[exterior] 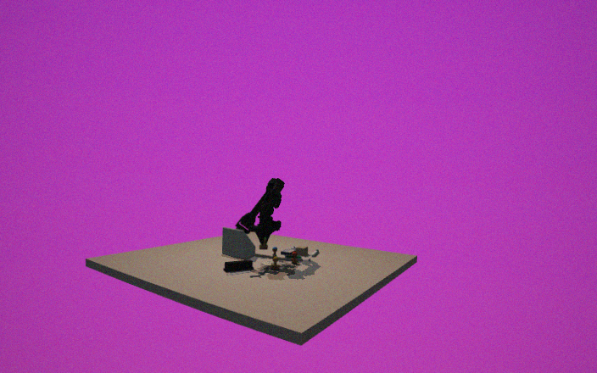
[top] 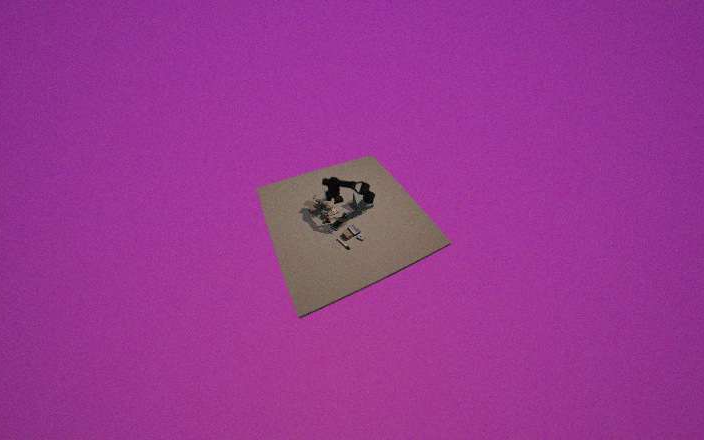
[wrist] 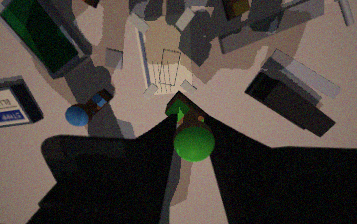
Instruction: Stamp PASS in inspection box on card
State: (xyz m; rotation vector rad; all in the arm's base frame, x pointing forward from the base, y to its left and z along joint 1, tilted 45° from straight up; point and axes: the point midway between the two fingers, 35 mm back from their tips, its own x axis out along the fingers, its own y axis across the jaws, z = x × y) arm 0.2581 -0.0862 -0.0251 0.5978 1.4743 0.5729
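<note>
Right now the green ink pad is 70 mm ahead of my gripper tip, 180 mm to the left of it and 90 mm below it. Also, from my gripper tip: white card (40 mm ahead, 30 mm to the left, 100 mm below); yellow-knobbed stamp (110 mm ahead, 50 mm to the right, 80 mm below); green-knobbed stamp (right at my gripper tip).
</note>
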